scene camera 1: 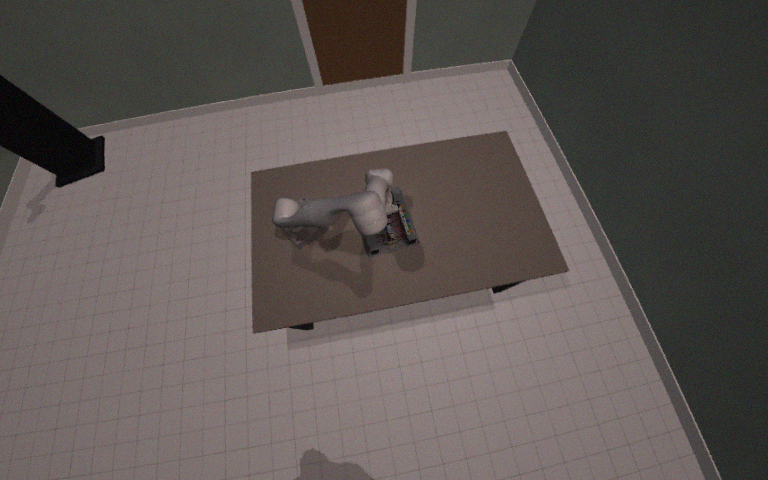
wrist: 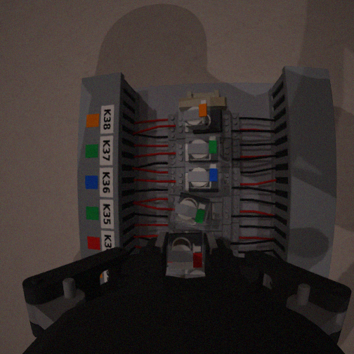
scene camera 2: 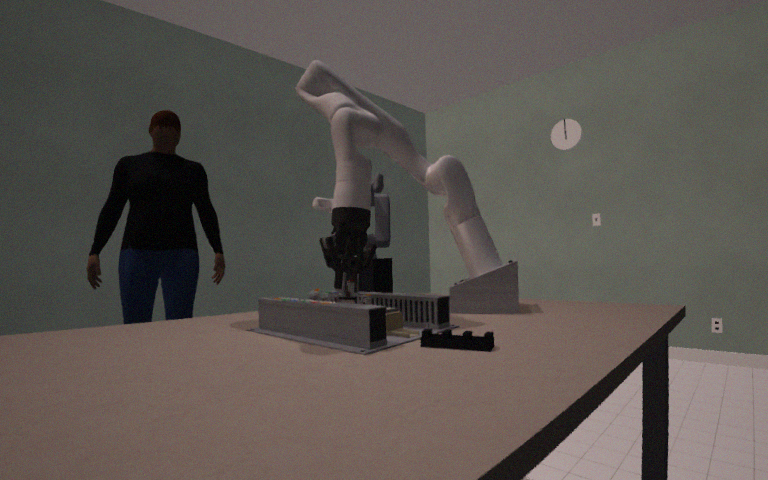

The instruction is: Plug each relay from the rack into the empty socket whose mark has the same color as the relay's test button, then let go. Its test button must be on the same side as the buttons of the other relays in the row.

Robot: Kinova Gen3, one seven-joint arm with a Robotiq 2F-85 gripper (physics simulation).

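Frame: origin at the arm's base, x ahead, y left, z up, level; centimetres.
Seen in the pictures: gripper, between the fingertips: (scene camera 1: pixel 387 215) (scene camera 2: pixel 346 292); arm's base, origin of its link: (scene camera 2: pixel 486 271).
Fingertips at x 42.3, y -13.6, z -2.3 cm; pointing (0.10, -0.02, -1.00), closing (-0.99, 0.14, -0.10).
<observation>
Offsets run from my fingertips to a thing's top centre. Level surfaces: height alone.
My gripper (wrist: pixel 185 244) (scene camera 2: pixel 349 289) is shut on a clear-cased relay (wrist: pixel 181 256) with a red test button on its right side in the wrist view. It points down into the socket row, near the red mark (wrist: pixel 94 243). The socket under the relay is hidden, and I cannot tell whether the relay touches it. Up the row are a tilted, turned relay (wrist: pixel 190 208) with a green button, then a blue-button relay (wrist: pixel 201 178), a green-button relay (wrist: pixel 201 149) and an orange-button relay (wrist: pixel 201 119), with buttons toward the right. The black rack @[dz -5.0, dx +3.4, dy +23.9 cm] (scene camera 2: pixel 457 341) shows no relay.
Grey slotted wire ducts (wrist: pixel 102 90) (wrist: pixel 310 150) @[dz -1.0, dx +8.1, dy -1.0 cm] (scene camera 2: pixel 317 323) flank the row on both sides, with red and black wires between. A beige end block (wrist: pixel 216 101) closes the row. The panel lies on the brown table @[dz -7.3 cm] (scene camera 1: pixel 481 209) (scene camera 2: pixel 226 407). A person (scene camera 2: pixel 161 203) stands beyond the table.
</observation>
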